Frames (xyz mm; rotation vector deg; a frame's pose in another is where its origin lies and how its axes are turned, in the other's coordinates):
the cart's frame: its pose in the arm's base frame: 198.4 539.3 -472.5 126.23 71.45 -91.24
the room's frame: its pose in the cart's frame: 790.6 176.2 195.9 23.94 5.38 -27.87
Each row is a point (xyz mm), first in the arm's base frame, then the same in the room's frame.
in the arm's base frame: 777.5 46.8 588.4
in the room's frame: -1604.9 -1032.0 -777.9
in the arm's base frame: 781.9 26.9 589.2
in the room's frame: -1622.6 -1021.9 -777.4
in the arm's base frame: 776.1 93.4 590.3
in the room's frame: -1566.2 -1055.8 -788.5
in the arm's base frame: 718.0 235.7 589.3
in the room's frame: -1439.7 -1140.9 -768.5
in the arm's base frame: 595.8 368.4 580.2
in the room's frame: -1311.6 -1236.1 -684.0
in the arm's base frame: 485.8 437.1 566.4
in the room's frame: -1236.5 -1293.6 -594.2
